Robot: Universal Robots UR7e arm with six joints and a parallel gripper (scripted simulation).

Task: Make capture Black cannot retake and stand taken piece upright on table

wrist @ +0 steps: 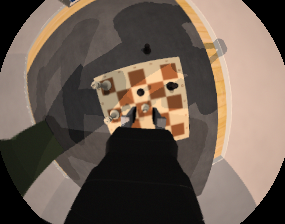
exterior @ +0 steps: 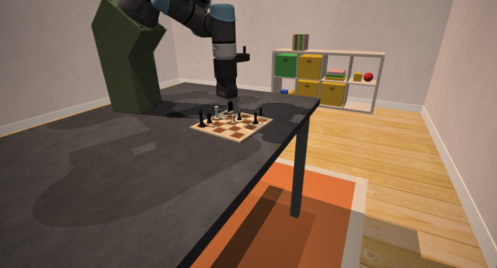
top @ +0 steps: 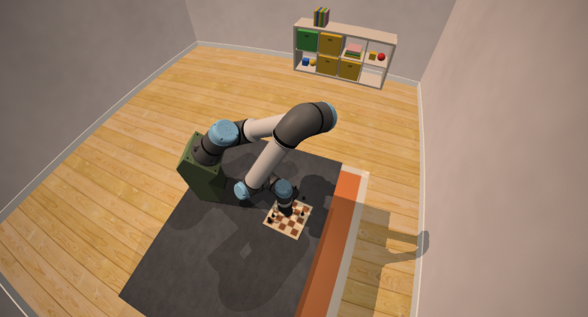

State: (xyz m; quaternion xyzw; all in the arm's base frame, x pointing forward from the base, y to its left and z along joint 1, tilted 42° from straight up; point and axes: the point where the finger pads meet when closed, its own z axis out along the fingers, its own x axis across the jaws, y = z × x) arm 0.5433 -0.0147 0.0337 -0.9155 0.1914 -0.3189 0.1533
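Right now my hand is 50 mm above the small white pawn. The rest, counted from my hand: small chessboard 60 mm below.
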